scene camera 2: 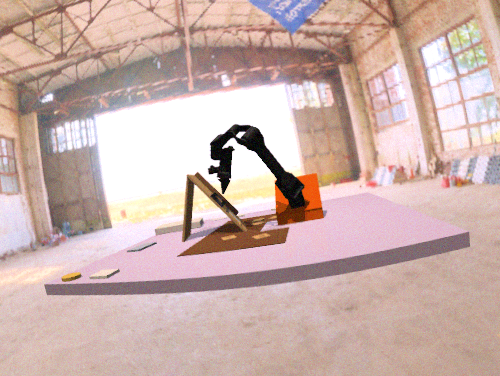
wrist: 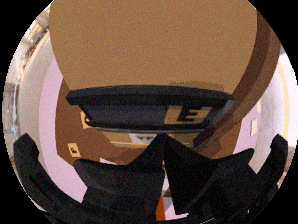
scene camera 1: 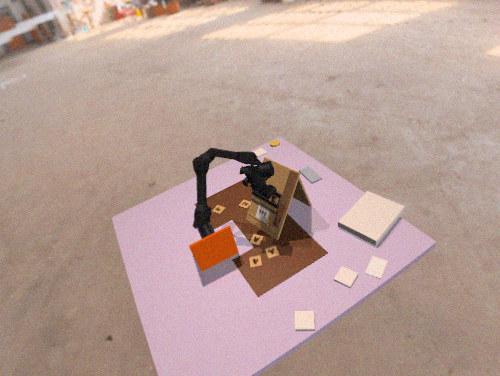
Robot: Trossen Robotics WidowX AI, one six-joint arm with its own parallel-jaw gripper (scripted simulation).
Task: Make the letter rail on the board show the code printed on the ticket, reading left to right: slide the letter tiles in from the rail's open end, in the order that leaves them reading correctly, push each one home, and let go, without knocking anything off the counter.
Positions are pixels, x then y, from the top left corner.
Scene:
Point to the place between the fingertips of my gripper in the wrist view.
161, 138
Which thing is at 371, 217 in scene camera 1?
A cream box.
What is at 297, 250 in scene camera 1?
A brown mat.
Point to a brown mat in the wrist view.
92, 144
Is my gripper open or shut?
Shut.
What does my gripper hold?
Nothing.

